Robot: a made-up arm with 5 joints. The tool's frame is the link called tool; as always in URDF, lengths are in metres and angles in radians.
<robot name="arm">
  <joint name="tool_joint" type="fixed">
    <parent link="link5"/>
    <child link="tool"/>
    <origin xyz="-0.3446 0.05 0.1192" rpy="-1.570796 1.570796 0"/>
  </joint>
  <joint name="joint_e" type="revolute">
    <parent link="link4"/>
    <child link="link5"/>
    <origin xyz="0.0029 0.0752 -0.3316" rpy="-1.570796 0 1.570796"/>
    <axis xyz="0 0 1"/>
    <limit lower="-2.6" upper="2.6" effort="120" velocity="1.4"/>
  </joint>
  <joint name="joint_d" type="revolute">
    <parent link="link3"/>
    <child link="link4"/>
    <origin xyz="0.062 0.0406 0.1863" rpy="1.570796 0 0"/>
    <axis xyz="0 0 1"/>
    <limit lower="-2.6" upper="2.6" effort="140" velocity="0.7"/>
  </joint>
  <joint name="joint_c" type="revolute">
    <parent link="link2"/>
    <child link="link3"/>
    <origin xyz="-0.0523 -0.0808 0.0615" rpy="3.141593 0 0"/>
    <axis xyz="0 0 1"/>
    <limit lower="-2.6" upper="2.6" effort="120" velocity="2.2"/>
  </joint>
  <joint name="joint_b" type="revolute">
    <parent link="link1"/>
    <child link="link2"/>
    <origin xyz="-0.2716 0.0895 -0.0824" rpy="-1.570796 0 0"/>
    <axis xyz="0 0 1"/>
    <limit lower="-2.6" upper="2.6" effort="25" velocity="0.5"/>
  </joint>
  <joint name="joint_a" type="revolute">
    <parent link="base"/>
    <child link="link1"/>
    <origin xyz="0 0 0.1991"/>
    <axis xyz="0 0 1"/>
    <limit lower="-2.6" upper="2.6" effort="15" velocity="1.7"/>
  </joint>
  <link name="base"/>
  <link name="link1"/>
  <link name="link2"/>
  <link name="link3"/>
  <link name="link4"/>
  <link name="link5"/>
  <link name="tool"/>
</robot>
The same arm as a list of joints. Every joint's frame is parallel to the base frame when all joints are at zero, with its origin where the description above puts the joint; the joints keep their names.
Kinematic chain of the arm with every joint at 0, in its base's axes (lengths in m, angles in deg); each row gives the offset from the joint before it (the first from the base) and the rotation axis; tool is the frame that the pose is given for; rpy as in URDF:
joint_a: xyz 0 0 0.1991 axis +z
joint_b: xyz -0.2716 0.0895 -0.0824 axis +y
joint_c: xyz -0.0523 0.0615 0.0808 axis -y
joint_d: xyz 0.062 -0.1863 0.0406 axis -z
joint_e: xyz 0.0029 -0.0752 0.3316 axis -x
tool: xyz -0.1192 0.3446 0.05 rpy 0 0 0
Joint limits (deg, base to tool): -148.97..148.97 -148.97..148.97 -148.97..148.97 -148.97..148.97 -148.97..148.97

